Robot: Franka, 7 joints.
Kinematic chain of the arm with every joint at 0, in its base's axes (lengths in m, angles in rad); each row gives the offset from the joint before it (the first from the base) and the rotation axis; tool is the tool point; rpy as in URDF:
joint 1: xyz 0 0 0.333 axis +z
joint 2: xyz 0 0 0 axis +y
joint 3: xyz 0 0 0.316 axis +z
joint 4: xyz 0.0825 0 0 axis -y
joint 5: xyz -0.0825 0 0.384 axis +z
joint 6: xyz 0 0 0 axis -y
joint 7: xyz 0.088 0 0 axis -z
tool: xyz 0 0 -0.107 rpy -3.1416 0 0
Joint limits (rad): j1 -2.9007..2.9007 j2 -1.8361..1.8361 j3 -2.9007..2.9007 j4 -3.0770..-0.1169 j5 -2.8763..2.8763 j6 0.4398..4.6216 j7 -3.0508..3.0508
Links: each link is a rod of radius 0.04 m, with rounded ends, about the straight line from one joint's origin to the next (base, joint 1, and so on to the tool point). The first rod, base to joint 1, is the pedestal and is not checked.
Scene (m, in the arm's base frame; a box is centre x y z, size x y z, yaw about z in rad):
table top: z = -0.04
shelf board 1: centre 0 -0.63 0.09 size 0.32 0.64 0.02 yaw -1.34
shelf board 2: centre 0 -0.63 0.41 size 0.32 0.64 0.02 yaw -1.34
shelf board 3: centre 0 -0.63 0.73 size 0.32 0.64 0.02 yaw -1.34
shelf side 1: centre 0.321 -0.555 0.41 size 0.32 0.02 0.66 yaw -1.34
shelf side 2: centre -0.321 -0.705 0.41 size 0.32 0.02 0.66 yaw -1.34
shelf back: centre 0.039 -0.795 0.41 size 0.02 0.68 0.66 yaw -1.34
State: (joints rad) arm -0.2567 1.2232 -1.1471 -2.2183 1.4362 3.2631 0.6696
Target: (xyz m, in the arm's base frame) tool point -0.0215 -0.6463 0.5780
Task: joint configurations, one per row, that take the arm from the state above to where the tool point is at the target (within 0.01 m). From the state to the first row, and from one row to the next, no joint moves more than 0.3 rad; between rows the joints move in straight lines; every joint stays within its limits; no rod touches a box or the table.
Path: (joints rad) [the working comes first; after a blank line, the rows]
Joints at the target: -0.4875 0.9938 -1.4998 -1.6748 1.3159 3.2059 0.6696
Straight joint move there: touches shelf board 2.

1: -0.5176 1.2648 -1.2330 -2.2349 1.6372 3.5179 0.6605
2: -0.7784 1.3064 -1.3189 -2.2515 1.8381 3.7727 0.6514
3: -1.0393 1.3480 -1.4049 -2.2681 2.0391 4.0274 0.6423
4: -1.3001 1.3895 -1.4908 -2.2846 2.2400 4.2822 0.6332
5: -1.2505 1.5012 -1.7378 -2.2556 2.3991 4.2353 0.5558
6: -1.2009 1.6128 -1.9849 -2.2266 2.5582 4.1885 0.4783
7: -1.1513 1.7245 -2.2319 -2.1975 2.7172 4.1416 0.4008
8: -1.1016 1.8361 -2.4790 -2.1685 2.8763 4.0947 0.3233
9: -0.9993 1.6957 -2.3158 -2.0862 2.6162 3.9466 0.3810
10: -0.8969 1.5553 -2.1526 -2.0039 2.3562 3.7984 0.4387
11: -0.7945 1.4149 -1.9894 -1.9216 2.0961 3.6503 0.4964
12: -0.6922 1.2745 -1.8262 -1.8394 1.8361 3.5022 0.5542
13: -0.5898 1.1342 -1.6630 -1.7571 1.5760 3.3541 0.6119
14: -0.4875 0.9938 -1.4998 -1.6748 1.3159 3.2059 0.6696

